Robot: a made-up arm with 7 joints.
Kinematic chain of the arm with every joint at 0, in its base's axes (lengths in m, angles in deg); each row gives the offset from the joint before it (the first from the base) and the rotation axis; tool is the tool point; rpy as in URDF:
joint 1: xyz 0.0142 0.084 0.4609 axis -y
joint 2: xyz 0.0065 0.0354 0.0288 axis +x
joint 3: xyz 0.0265 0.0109 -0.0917 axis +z
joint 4: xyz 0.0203 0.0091 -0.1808 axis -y
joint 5: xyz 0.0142 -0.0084 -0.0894 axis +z
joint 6: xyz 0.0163 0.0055 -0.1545 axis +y
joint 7: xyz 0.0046 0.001 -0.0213 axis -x
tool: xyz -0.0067 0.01 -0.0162 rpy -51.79 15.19 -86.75
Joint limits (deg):
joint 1: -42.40..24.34
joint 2: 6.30..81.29
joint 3: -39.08..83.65
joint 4: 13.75..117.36
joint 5: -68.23..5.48
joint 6: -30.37..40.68
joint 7: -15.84..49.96
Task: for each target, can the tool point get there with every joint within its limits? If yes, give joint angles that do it. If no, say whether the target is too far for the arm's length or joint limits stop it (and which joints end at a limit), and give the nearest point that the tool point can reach.
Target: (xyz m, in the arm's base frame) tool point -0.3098 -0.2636 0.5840
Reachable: no: joint limits stop it (at a limit: joint 1, joint 2, joint 3, joint 4, joint 5, joint 6, joint 7) | nearest point 0.0967 -0.0406 0.2373 | short by 0.579 m
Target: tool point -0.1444 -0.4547 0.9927
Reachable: no: too far | nearest point -0.0413 0.2561 0.7271 | short by 0.766 m
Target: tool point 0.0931 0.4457 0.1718
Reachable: yes | joints -23.02 11.95 58.39 75.80 -38.19 21.11 42.79
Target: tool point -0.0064 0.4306 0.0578
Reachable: yes | joints -35.76 20.51 39.37 43.83 -50.64 1.93 9.66
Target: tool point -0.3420 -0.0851 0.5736
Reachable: no: joint limits stop it (at a limit: joint 1, joint 2, joint 3, joint 4, joint 5, joint 6) | nearest point -0.0625 0.2643 0.7177 | short by 0.470 m
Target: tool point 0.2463 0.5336 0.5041
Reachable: yes | joints 14.43 51.04 45.04 66.98 -12.88 -7.62 13.95
